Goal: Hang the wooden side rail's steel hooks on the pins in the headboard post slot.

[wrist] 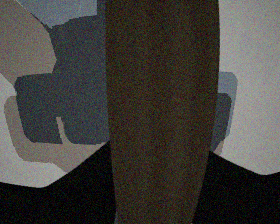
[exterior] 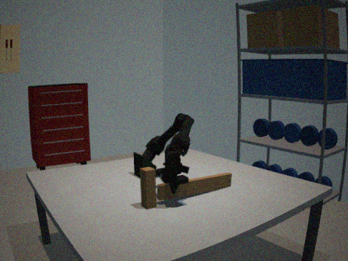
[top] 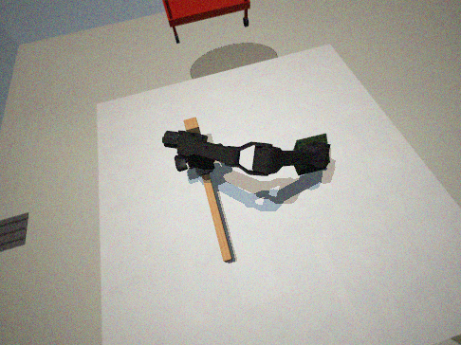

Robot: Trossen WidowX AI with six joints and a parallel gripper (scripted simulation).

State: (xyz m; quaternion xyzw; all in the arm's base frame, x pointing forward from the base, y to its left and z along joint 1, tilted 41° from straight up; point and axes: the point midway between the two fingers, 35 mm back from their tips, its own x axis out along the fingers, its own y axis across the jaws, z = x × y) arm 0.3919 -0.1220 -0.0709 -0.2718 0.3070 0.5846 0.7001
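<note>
Right now the headboard post is 1 cm behind my gripper tip, 12 cm to the right of it and 4 cm above it.
</note>
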